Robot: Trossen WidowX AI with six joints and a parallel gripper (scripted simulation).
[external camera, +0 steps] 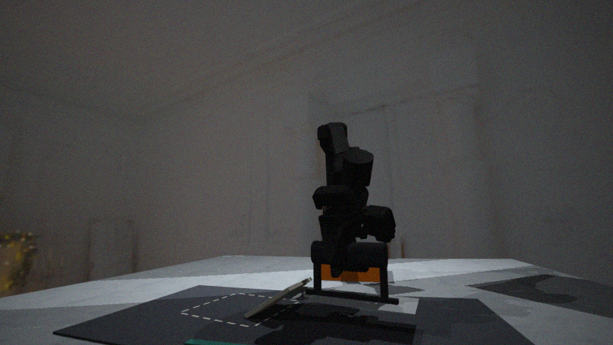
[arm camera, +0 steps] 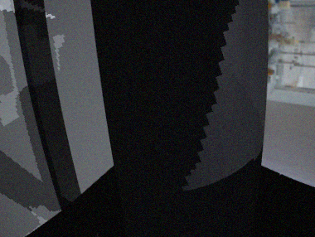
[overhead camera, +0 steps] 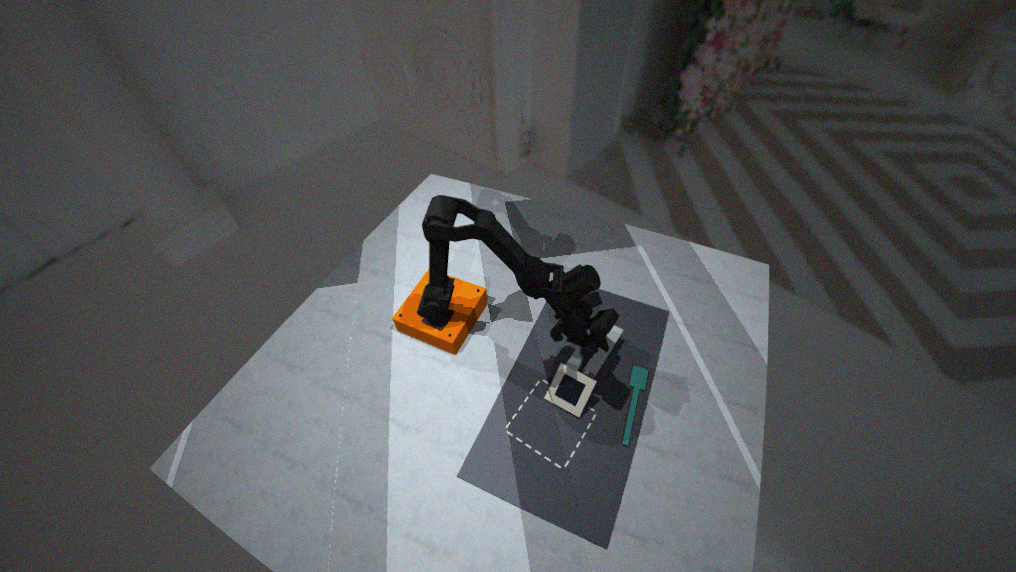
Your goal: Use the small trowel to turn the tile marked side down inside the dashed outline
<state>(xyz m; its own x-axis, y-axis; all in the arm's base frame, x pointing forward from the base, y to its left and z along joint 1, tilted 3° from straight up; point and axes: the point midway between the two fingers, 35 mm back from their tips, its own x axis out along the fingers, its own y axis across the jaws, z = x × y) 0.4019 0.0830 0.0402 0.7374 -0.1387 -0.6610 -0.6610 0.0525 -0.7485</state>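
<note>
My gripper tip is 30 mm past the dark mat, 60 mm to the left of it and 100 mm above it. Round my gripper tip: small trowel 30 mm behind, 10 mm below; teal trowel 110 mm ahead, 40 mm to the right, 80 mm below; tile 40 mm behind, 100 mm to the right, 50 mm below.
</note>
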